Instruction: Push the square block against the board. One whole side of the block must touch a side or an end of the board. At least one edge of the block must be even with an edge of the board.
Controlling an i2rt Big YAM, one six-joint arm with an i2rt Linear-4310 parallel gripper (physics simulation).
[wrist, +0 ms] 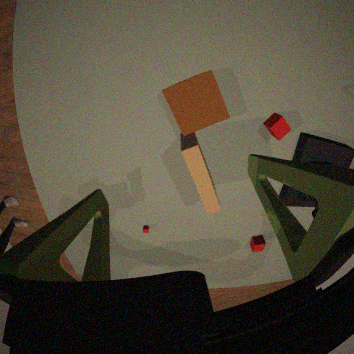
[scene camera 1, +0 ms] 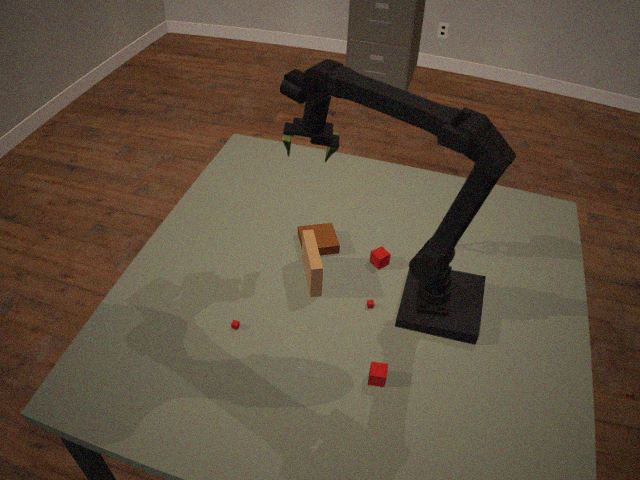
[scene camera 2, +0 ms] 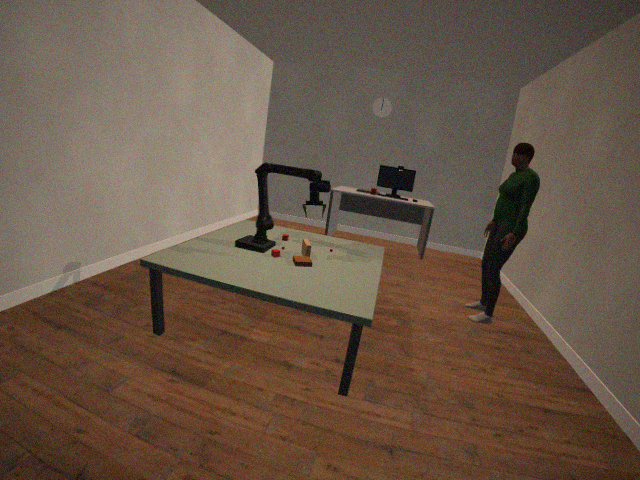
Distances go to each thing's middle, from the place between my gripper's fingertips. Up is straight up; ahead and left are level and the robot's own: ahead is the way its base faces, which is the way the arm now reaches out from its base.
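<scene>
Light wooden board (scene camera 1: 311,259): from my hand, 5 cm behind, 13 cm to the left, 25 cm below. Square block (scene camera 1: 327,242): my hand 4 cm past it, 1 cm to the left of it, 29 cm above it.
</scene>
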